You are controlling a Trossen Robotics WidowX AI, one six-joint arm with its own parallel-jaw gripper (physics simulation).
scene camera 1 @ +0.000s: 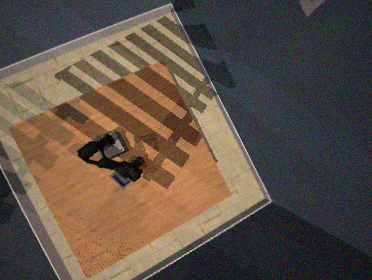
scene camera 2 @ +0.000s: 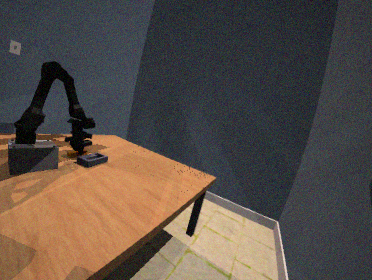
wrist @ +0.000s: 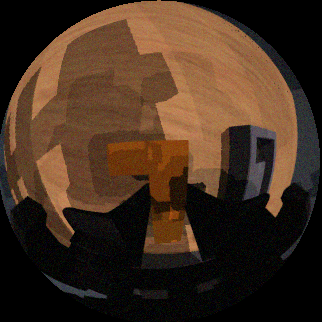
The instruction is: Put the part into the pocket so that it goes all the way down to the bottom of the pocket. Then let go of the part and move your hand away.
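Places are measured from the arm's base along level axes (x ahead, y left, z up), in metres.
Pixels of known places: gripper, between the fingertips: (scene camera 1: 135, 166) (scene camera 2: 79, 154) (wrist: 165, 186); arm's base, origin of its link: (scene camera 1: 109, 141) (scene camera 2: 24, 142).
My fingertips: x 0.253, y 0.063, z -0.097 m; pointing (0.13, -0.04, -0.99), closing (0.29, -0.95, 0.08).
Observation:
Ahead of a thing's pixels: the offset from my fingertips to its middle. Level surfaces: height alone.
The orange L-shaped part {0.014 m back, 0.012 m left, 0.007 m up} (wrist: 144, 159) (scene camera 1: 141, 166) (scene camera 2: 73, 153) is low at the table top. My gripper (wrist: 165, 186) (scene camera 1: 139, 164) (scene camera 2: 79, 149) points down over it, and its dark fingers are shut on the part's long leg. The grey block with the pocket {0.036 m ahead, 0.127 m right, 0.011 m up} (wrist: 250, 159) (scene camera 1: 120, 179) (scene camera 2: 92, 159) lies flat on the table just beside the gripper. In the wrist view its L-shaped opening faces up and is empty. The part is apart from the block. I cannot tell whether the part touches the table.
The arm's grey base box (scene camera 1: 116, 145) (scene camera 2: 51, 158) stands close behind the pocket block. The wooden table {0.007 m down} (scene camera 2: 137, 189) (scene camera 1: 129, 228) stretches wide to the front and right, crossed by striped shadows. Its edge and one leg (scene camera 2: 194, 216) show in scene camera 2.

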